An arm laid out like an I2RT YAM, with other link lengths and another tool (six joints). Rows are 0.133 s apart.
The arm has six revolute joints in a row. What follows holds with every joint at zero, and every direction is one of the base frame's.
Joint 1 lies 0.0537 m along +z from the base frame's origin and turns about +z.
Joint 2 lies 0.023 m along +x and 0.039 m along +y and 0.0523 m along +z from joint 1 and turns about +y.
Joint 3 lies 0.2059 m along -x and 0.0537 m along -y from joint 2 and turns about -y.
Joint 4 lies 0.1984 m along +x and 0.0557 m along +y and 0.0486 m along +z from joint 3 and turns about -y.
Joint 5 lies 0.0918 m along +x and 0.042 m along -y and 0.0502 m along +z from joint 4 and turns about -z.
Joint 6 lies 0.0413 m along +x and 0.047 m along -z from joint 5 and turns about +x.
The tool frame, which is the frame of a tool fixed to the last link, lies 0.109 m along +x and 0.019 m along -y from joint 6; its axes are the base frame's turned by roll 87.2, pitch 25.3 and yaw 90 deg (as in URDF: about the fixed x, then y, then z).
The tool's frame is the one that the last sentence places.
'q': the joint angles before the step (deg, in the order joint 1, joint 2, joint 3, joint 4, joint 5, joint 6). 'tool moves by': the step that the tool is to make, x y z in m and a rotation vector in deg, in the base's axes. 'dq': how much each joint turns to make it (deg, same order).
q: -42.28 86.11 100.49 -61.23 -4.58 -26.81
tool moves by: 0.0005 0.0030 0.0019 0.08 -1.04 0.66
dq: -0.02 -1.05 -1.04 0.71 -1.02 0.03
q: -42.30 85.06 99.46 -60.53 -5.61 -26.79
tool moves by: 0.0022 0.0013 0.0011 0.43 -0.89 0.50
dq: -0.04 -0.10 -0.11 0.40 -1.03 0.25
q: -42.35 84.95 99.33 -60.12 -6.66 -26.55
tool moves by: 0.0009 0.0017 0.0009 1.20 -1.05 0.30
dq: -0.36 0.00 0.27 -0.22 -1.60 0.65
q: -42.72 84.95 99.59 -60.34 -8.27 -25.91
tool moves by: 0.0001 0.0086 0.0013 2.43 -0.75 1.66
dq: -0.22 0.01 1.39 -2.44 -2.96 0.23
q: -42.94 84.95 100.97 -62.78 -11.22 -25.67
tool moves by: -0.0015 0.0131 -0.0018 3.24 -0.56 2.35
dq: -0.21 -0.61 0.36 -2.78 -3.76 -0.04
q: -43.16 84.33 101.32 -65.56 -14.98 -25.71
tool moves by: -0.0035 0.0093 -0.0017 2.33 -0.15 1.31
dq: -0.33 -0.70 -0.01 -2.20 -2.43 -0.08
